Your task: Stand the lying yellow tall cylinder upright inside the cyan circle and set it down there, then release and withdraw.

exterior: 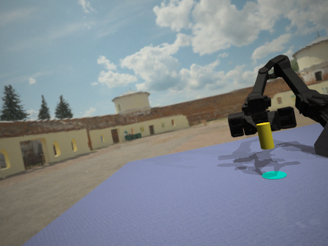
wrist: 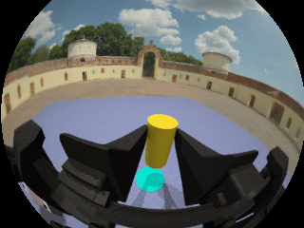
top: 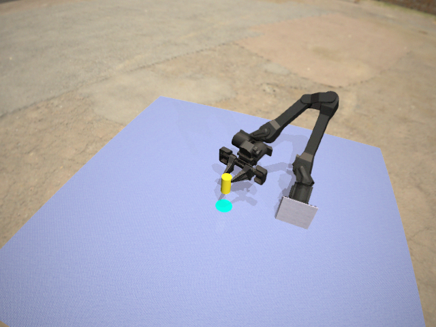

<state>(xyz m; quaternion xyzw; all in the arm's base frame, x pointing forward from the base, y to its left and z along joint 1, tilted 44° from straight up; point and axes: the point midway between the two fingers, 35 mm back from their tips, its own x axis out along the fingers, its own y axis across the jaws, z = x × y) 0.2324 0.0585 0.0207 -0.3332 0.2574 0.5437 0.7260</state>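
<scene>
My gripper tip is 13 cm above the cyan circle. From my gripper tip the other things lie so: yellow cylinder 2 cm below.
</scene>
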